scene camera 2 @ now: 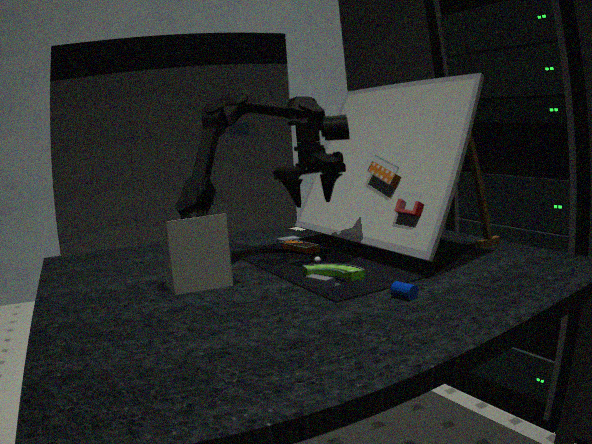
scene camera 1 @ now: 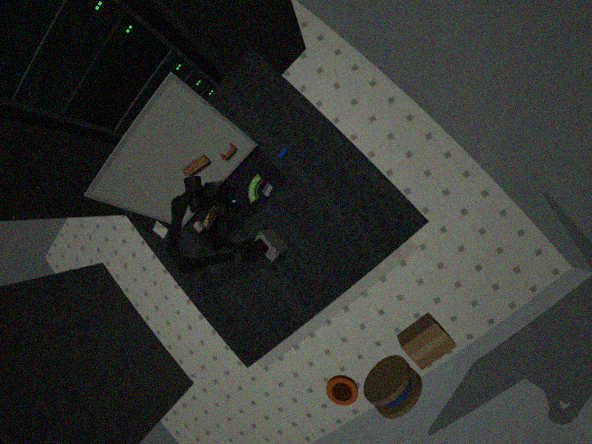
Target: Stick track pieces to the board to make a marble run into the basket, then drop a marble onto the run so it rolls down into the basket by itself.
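Frame: origin at the arm's base, x ahead, y left, z up, level; millimetres.
Seen in the pictures: gripper, fingertip midpoint: (scene camera 2: 313, 204) (scene camera 1: 220, 201); arm's base, origin of the base link: (scene camera 2: 199, 237) (scene camera 1: 263, 245).
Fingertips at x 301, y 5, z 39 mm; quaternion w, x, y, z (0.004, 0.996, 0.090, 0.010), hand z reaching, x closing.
Observation:
Pixels of each thing's top centre, then the offset from my fingertips to it. "spot": a spot on its surface instead. Level surfaces: height alone.
- white board, surface spot: (scene camera 2: 415, 115) spot: 280 mm ahead, 93 mm right, 222 mm up
- orange track piece, surface spot: (scene camera 2: 382, 171) (scene camera 1: 196, 165) spot: 176 mm ahead, 58 mm right, 72 mm up
- red basket, middle of its top: (scene camera 2: 409, 192) (scene camera 1: 223, 149) 151 mm ahead, 197 mm right, 30 mm up
- orange piece, surface spot: (scene camera 2: 301, 246) spot: 19 mm ahead, 116 mm left, 125 mm down
- green curved piece, surface spot: (scene camera 2: 334, 271) (scene camera 1: 255, 187) spot: 36 mm back, 144 mm right, 135 mm down
- dark mat, its level: 147 mm down
- white marble, middle of its top: (scene camera 2: 317, 256) (scene camera 1: 233, 201) 0 mm ahead, 3 mm right, 130 mm down
- blue cylinder, middle of its top: (scene camera 2: 404, 283) (scene camera 1: 281, 152) 14 mm back, 373 mm right, 120 mm down
The white board (scene camera 1: 145, 135) (scene camera 2: 415, 115) leans on its stand. An orange track piece (scene camera 1: 196, 165) (scene camera 2: 382, 171) sits tilted on it, with the red basket (scene camera 1: 229, 152) (scene camera 2: 409, 208) lower and to its right in scene camera 2. Another orange piece (scene camera 1: 209, 218) (scene camera 2: 301, 246) and a green curved piece (scene camera 1: 254, 188) (scene camera 2: 334, 271) lie on the dark mat (scene camera 2: 337, 296). A white marble (scene camera 1: 233, 201) (scene camera 2: 317, 259) lies between them. My gripper (scene camera 2: 314, 203) is open and empty, fingers pointing down, above the mat in front of the board. Its fingertips are too dark to make out in scene camera 1.
A blue cylinder (scene camera 1: 282, 153) (scene camera 2: 404, 290) lies right of the mat in scene camera 2. A grey block (scene camera 1: 272, 245) (scene camera 2: 200, 254) stands by the arm base. Small pale plates (scene camera 1: 267, 189) (scene camera 1: 160, 229) (scene camera 2: 319, 277) (scene camera 2: 297, 228) lie near the pieces.

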